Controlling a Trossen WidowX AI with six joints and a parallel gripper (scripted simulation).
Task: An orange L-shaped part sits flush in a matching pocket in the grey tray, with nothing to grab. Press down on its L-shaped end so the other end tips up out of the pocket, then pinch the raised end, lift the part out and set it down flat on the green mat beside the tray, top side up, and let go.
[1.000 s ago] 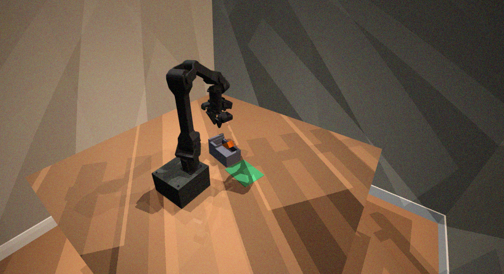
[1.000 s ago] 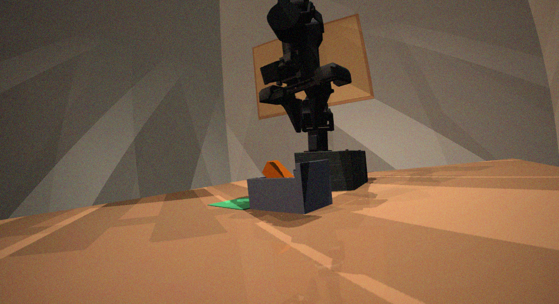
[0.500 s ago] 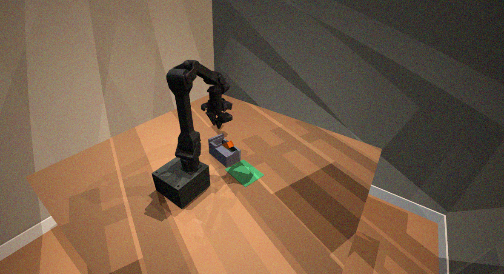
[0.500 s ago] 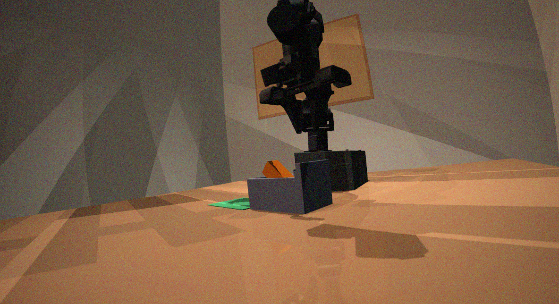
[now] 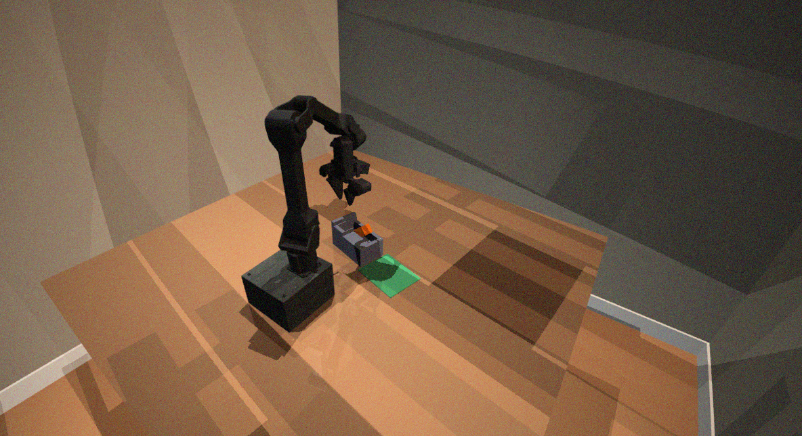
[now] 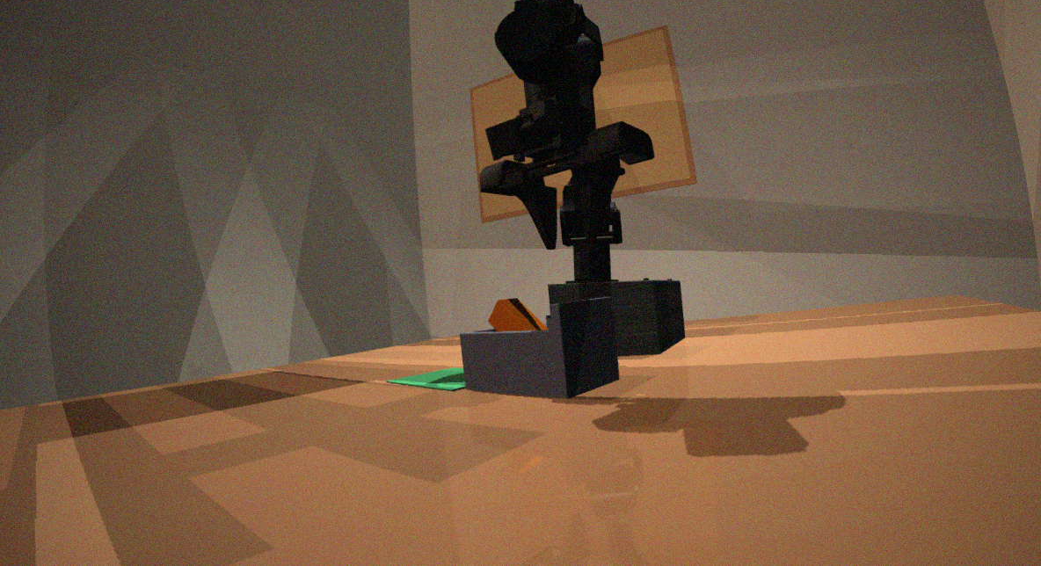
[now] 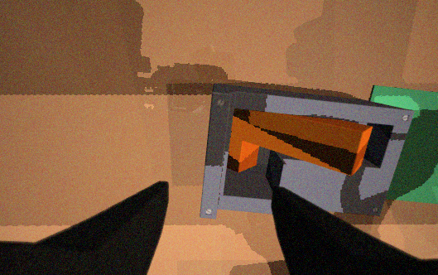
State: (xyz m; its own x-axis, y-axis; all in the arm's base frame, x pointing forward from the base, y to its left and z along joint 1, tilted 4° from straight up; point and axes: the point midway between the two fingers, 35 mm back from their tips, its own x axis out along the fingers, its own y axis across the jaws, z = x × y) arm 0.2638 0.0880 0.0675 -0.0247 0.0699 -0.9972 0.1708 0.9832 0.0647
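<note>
Now: the orange L-shaped part 100 mm below my gripper tip, 40 mm to the right of it and 10 mm behind it. The rest, counted from my gripper tip: green mat: 220 mm to the right, 160 mm below, 50 mm behind.
</note>
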